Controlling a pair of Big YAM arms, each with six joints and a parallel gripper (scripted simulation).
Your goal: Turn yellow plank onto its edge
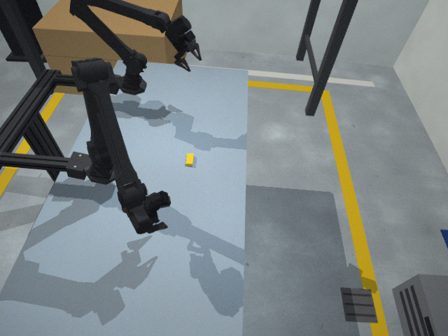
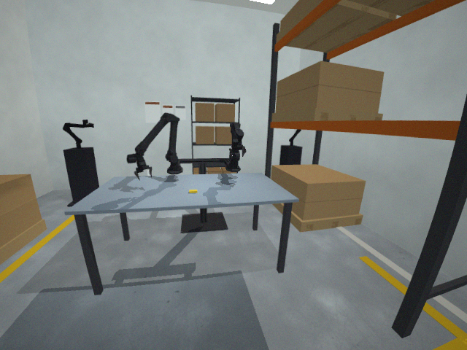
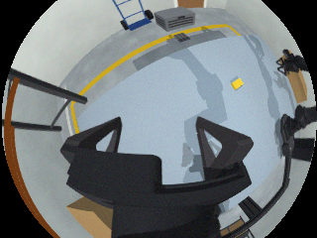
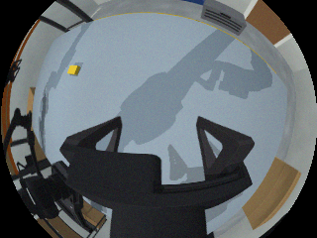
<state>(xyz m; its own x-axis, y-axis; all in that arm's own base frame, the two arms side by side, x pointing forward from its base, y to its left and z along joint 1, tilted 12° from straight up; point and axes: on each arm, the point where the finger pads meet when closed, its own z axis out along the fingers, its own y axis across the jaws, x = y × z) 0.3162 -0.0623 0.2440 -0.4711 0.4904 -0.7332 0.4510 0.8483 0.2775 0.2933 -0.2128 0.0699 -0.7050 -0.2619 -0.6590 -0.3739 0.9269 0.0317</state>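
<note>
The yellow plank is 38 cm to the left of my right hand, 12 cm below it and 7 cm ahead of it.
</note>
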